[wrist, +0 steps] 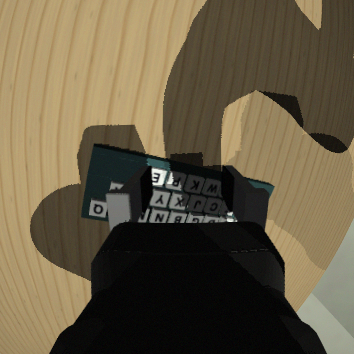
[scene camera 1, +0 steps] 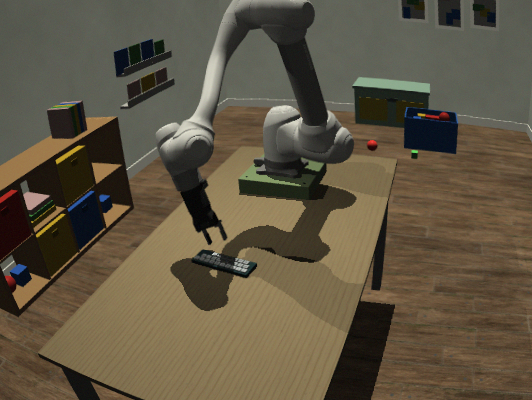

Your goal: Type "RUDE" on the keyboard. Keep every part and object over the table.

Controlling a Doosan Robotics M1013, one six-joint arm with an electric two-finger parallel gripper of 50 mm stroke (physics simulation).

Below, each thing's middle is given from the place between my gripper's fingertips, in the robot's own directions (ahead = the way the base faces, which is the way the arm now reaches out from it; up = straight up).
Right now the keyboard [scene camera 1: 221, 262] is 40 mm ahead of my hand, 30 mm to the left of it and 50 mm below it.
